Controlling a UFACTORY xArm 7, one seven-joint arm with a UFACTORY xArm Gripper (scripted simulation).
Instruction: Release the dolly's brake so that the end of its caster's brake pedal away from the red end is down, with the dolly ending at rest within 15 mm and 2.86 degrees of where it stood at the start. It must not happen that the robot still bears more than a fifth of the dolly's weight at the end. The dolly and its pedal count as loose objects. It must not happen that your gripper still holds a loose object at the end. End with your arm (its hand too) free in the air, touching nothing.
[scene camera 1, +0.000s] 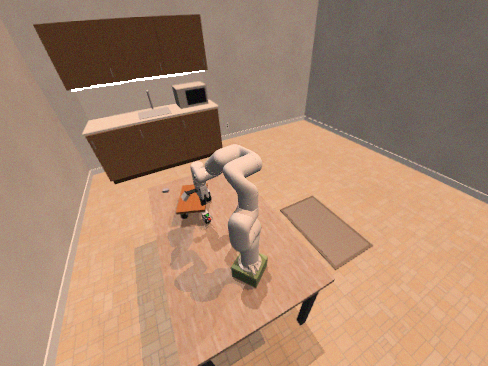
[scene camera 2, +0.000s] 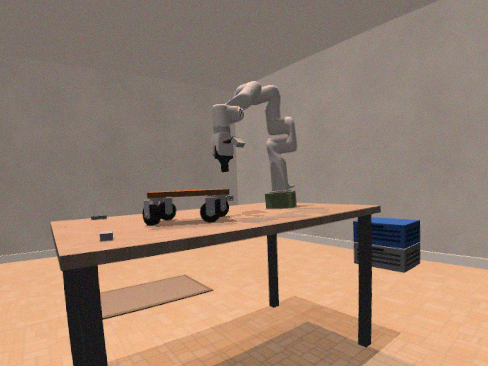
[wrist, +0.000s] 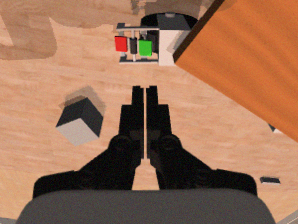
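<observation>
My gripper (scene camera 2: 225, 171), visible. Gripper (wrist: 145, 101), visible too.
</observation>
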